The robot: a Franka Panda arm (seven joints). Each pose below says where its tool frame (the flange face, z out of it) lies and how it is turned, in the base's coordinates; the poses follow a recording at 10 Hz.
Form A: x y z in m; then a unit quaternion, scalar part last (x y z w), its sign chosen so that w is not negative.
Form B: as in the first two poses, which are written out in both.
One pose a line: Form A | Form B
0.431 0.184 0.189 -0.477 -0.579 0.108 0.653 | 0.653 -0.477 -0.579 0.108 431 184 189
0.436 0.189 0.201 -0.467 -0.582 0.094 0.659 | 0.659 -0.467 -0.582 0.094 436 189 201
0.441 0.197 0.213 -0.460 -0.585 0.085 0.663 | 0.663 -0.460 -0.585 0.085 441 197 213
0.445 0.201 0.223 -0.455 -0.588 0.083 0.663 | 0.663 -0.455 -0.588 0.083 445 201 223
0.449 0.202 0.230 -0.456 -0.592 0.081 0.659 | 0.659 -0.456 -0.592 0.081 449 202 230
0.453 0.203 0.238 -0.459 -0.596 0.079 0.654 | 0.654 -0.459 -0.596 0.079 453 203 238
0.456 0.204 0.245 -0.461 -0.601 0.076 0.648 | 0.648 -0.461 -0.601 0.076 456 204 245
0.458 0.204 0.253 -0.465 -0.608 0.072 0.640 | 0.640 -0.465 -0.608 0.072 458 204 253
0.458 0.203 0.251 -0.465 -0.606 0.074 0.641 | 0.641 -0.465 -0.606 0.074 458 203 251
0.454 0.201 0.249 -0.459 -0.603 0.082 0.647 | 0.647 -0.459 -0.603 0.082 454 201 249
